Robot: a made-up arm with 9 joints. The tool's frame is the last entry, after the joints. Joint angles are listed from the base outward. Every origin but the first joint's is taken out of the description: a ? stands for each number. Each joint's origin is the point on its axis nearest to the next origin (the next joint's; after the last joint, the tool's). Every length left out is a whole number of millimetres.
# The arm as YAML. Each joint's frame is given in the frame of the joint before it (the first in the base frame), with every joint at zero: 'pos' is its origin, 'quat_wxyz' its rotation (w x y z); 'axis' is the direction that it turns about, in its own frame. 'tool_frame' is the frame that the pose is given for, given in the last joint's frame.
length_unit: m
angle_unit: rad
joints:
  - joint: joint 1
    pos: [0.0, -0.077, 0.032]
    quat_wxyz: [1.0, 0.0, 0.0, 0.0]
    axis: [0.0, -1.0, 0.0]
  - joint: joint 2
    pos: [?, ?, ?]
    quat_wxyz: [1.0, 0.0, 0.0, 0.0]
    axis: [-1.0, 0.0, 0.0]
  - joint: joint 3
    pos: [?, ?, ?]
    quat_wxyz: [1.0, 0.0, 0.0, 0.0]
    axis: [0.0, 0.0, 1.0]
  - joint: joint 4
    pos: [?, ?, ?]
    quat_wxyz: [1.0, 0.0, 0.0, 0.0]
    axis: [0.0, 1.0, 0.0]
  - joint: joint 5
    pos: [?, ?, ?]
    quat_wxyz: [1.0, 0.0, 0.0, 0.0]
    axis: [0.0, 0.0, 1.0]
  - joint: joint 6
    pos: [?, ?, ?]
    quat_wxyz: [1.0, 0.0, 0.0, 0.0]
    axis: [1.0, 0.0, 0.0]
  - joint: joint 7
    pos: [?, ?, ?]
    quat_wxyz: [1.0, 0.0, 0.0, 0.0]
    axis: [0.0, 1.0, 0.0]
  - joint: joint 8
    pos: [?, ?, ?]
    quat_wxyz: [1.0, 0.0, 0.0, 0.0]
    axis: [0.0, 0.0, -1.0]
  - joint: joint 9
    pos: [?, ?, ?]
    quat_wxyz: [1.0, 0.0, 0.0, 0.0]
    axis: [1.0, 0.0, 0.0]
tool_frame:
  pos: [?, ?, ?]
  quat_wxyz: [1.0, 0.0, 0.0, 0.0]
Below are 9 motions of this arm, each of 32 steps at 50 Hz.
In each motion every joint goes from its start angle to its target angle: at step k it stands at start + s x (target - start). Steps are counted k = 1, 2, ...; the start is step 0. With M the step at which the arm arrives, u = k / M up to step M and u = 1 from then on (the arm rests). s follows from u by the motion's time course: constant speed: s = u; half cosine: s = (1 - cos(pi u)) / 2; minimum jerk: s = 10 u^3 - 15 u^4 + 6 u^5.
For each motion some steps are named. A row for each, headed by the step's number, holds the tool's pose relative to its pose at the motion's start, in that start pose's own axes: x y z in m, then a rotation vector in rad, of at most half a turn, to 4 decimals.
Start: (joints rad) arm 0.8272 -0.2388 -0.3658 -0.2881 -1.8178 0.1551 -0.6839 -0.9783 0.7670
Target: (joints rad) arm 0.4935 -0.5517 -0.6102 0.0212 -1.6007 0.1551 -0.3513 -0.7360 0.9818
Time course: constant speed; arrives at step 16
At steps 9, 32:
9: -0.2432 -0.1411 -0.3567 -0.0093 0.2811 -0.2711
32: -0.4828 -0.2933 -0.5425 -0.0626 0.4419 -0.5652

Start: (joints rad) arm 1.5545 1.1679 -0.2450 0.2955 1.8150 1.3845 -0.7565 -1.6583 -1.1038
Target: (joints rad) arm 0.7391 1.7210 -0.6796 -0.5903 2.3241 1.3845 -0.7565 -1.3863 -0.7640
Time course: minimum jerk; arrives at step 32
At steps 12, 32:
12: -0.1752 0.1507 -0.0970 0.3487 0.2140 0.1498
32: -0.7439 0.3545 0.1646 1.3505 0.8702 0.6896

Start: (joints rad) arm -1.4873 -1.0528 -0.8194 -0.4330 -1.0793 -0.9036 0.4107 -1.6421 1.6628
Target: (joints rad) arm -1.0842 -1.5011 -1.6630 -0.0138 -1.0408 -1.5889 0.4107 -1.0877 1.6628
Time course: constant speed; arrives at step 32
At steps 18, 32:
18: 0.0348 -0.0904 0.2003 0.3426 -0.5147 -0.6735
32: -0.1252 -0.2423 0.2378 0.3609 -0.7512 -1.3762

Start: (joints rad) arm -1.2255 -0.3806 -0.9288 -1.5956 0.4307 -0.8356 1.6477 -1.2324 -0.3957
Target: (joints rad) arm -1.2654 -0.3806 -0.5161 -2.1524 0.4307 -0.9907 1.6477 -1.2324 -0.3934
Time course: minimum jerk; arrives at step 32
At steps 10, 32:
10: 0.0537 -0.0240 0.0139 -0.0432 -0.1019 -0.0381
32: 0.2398 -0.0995 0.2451 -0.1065 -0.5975 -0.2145

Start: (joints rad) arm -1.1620 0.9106 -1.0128 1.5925 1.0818 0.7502 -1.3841 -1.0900 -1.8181
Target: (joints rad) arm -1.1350 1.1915 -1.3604 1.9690 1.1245 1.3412 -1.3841 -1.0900 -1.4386
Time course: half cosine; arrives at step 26
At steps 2, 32:
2: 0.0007 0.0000 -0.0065 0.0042 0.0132 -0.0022
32: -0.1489 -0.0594 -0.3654 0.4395 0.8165 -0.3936

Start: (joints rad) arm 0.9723 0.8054 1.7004 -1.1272 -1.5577 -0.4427 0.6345 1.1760 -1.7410
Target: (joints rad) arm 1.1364 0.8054 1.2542 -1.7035 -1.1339 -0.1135 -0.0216 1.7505 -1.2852
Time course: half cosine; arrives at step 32
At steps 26, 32:
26: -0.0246 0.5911 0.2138 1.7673 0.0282 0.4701
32: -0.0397 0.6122 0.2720 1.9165 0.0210 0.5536

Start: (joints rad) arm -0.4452 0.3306 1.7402 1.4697 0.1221 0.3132 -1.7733 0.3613 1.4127
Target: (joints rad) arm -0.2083 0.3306 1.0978 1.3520 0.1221 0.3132 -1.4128 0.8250 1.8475
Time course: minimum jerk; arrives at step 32
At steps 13, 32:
13: 0.2132 -0.0438 0.0347 0.0306 -0.3586 -0.0111
32: 0.5503 -0.0260 0.2627 0.1478 -1.0897 0.1959

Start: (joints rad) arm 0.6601 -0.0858 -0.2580 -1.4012 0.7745 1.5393 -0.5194 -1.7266 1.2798
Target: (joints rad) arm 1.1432 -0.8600 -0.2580 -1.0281 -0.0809 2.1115 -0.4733 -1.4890 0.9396
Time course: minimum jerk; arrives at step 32
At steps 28, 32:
28: 0.3178 0.4403 1.1019 -1.8237 -0.6932 0.8613
32: 0.3168 0.4637 1.1055 -1.8466 -0.7063 0.8846

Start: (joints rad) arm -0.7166 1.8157 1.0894 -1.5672 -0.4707 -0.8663 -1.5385 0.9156 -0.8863
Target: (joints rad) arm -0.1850 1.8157 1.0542 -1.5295 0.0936 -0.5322 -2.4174 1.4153 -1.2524
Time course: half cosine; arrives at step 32
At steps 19, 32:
19: -0.0505 0.0360 0.1421 0.5587 0.0721 -0.2646
32: -0.1152 0.0346 0.2462 0.8522 0.2557 -0.2281

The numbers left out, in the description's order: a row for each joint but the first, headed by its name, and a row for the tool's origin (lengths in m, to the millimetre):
joint 2: 0.272 0.0 0.094
joint 3: 0.0 -0.118 0.249
joint 4: 0.091 0.077 0.0
joint 5: -0.114 0.0 0.156
joint 6: -0.103 0.391 0.0
joint 7: 0.0 0.281 0.096
joint 8: -0.139 0.0 -0.211
joint 9: 0.198 0.022 0.0
tool: 0.0 -0.105 -0.254

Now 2 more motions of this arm.
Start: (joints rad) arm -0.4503 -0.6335 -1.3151 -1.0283 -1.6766 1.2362 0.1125 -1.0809 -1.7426
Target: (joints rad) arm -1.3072 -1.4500 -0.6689 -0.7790 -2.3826 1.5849 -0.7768 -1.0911 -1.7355
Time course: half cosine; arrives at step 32
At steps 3, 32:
3: -0.0140 0.0115 -0.0076 -0.0315 -0.0025 0.0037
32: -0.4338 0.1654 -0.5588 -1.7099 -0.6514 -0.4284

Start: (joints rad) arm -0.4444 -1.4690 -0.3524 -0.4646 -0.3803 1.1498 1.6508 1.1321 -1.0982
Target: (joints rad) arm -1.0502 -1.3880 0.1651 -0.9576 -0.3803 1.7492 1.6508 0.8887 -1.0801
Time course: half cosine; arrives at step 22
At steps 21, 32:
21: 0.4512 -0.1061 -0.0505 -0.1897 -0.9427 -0.0099
32: 0.4529 -0.1069 -0.0503 -0.1916 -0.9471 -0.0095

